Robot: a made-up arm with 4 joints.
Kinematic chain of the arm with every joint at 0, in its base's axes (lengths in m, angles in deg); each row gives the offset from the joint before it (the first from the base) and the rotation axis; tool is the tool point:
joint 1: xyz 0 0 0.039 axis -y
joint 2: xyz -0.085 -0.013 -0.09 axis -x
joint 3: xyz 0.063 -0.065 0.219 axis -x
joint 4: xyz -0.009 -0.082 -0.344 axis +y
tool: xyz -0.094 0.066 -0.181
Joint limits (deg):
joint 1: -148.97..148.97
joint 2: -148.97..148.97
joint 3: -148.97..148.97
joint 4: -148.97..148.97
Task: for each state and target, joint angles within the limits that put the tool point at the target. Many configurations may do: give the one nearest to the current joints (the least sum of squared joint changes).
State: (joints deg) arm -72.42 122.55 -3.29 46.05
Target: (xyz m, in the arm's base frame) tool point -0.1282 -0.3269 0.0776
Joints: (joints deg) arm -59.38 123.17 -27.95 -8.11
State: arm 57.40 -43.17 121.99 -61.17
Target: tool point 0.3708 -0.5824 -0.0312
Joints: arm 61.90 -55.77 99.90 -72.26
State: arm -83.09 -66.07 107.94 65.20
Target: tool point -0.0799 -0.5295 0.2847
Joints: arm -96.97 -49.79 117.14 67.54
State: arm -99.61 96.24 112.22 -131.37
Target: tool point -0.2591 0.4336 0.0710
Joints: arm -131.80 136.17 132.80 -145.59
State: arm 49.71 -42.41 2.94 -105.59
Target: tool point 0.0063 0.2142 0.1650
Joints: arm 68.22 -81.92 -29.93 -74.93
